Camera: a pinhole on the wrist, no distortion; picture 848 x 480 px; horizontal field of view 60.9 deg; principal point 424.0 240.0 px. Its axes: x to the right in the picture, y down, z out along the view. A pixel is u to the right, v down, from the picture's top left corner.
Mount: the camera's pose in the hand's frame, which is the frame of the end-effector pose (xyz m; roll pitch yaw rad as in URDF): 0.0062 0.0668 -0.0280 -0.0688 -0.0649 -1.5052
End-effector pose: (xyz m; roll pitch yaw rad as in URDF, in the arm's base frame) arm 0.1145 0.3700 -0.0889 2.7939 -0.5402 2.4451
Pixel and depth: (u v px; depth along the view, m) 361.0 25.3 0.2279
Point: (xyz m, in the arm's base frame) 0.1877 0.5190 -0.2479
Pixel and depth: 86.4 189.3 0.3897
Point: 0.2683 0.7323 -0.2952
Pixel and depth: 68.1 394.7 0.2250
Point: 0.1902 0.6291 -0.1496
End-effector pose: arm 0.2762 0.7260 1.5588 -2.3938 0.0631 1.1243
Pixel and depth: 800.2 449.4 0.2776
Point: 0.1312 0.9109 1.4032
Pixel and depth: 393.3 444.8 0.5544
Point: 0.1260 0.9832 1.0782
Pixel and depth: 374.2 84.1 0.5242
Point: 0.0125 0.7371 1.1085
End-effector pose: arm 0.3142 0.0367 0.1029 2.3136 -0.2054 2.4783
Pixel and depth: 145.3 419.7 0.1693
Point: 0.3961 0.2229 0.1312
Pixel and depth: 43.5 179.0 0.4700
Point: 0.6600 0.4602 0.0644
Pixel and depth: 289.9 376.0 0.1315
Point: 0.3738 0.1706 0.1180
